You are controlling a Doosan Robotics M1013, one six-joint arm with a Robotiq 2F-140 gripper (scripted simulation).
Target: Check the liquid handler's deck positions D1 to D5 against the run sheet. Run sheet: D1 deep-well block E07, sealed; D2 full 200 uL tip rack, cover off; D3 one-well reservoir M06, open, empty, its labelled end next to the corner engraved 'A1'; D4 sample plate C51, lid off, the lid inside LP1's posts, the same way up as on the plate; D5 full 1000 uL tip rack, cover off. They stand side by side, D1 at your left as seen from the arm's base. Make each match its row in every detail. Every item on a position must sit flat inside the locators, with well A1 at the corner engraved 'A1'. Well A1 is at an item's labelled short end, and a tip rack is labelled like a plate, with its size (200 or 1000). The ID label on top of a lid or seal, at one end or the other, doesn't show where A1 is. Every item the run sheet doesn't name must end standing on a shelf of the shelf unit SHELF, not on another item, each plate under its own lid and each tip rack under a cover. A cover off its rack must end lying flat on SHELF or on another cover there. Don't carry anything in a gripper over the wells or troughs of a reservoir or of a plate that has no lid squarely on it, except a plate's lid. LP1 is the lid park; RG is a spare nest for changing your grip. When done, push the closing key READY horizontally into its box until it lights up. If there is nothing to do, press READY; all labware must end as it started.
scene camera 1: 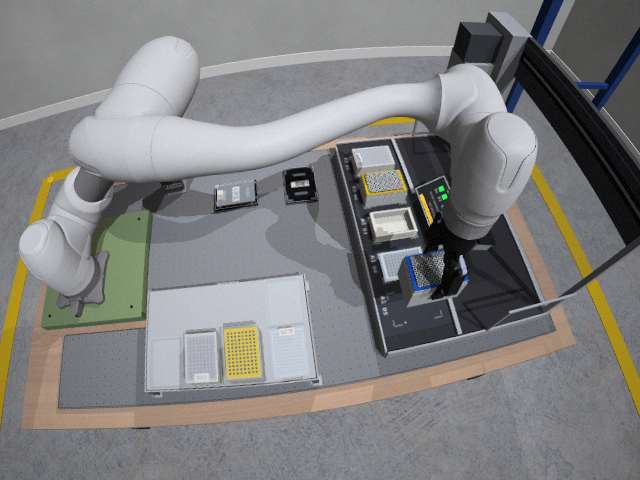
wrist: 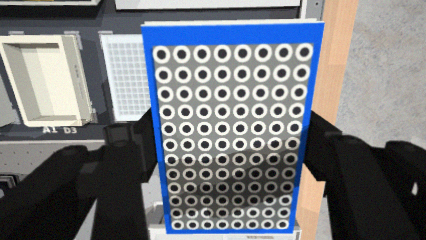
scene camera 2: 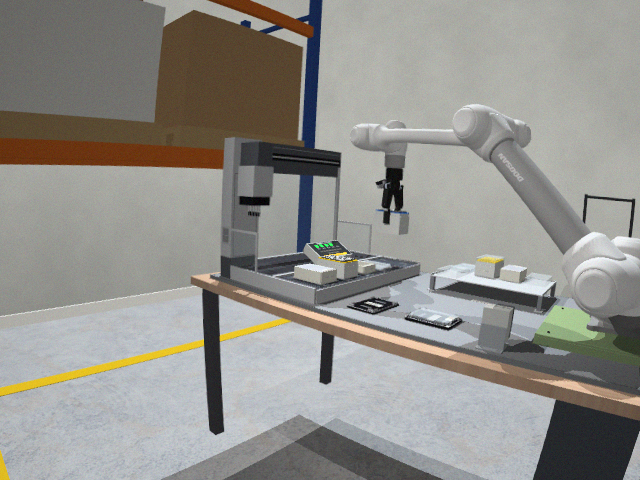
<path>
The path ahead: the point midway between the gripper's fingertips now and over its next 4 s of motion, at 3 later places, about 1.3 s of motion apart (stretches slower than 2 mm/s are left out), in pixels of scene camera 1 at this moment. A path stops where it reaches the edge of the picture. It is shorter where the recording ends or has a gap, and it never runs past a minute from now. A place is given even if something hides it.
The gripper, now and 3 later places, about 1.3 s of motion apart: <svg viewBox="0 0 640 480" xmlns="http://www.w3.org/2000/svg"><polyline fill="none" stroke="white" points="431,278 424,288 419,297 418,299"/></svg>
</path>
